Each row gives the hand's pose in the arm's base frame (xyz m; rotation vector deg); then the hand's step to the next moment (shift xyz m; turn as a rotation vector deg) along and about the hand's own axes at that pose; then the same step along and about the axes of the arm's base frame.
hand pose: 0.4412 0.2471 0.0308 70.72 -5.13 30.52
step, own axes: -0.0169 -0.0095 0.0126 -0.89 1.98 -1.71
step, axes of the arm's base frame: -0.0079 -0.0194 -0.0098 -2.01 1.71 0.83
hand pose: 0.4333 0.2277 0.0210 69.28 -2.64 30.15
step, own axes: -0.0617 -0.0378 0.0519 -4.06 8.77 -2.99
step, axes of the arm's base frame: -0.0263 -0.0784 -0.0331 -7.89 3.40 5.34
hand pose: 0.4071 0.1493 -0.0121 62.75 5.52 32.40
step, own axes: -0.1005 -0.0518 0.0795 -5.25 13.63 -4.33
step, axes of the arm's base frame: -0.0385 -0.1299 -0.0273 -11.24 5.54 8.66
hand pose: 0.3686 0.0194 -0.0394 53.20 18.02 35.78
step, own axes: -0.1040 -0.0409 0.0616 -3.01 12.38 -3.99
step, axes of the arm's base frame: -0.0352 -0.1226 0.0005 -8.87 6.16 7.85
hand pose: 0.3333 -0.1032 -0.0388 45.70 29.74 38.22
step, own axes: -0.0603 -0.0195 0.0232 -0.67 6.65 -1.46
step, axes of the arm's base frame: -0.0194 -0.0640 0.0089 -3.68 3.66 4.46
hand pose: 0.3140 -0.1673 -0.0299 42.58 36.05 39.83
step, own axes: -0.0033 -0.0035 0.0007 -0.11 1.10 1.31
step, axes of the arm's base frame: -0.0003 -0.0046 -0.0014 0.51 0.01 1.64
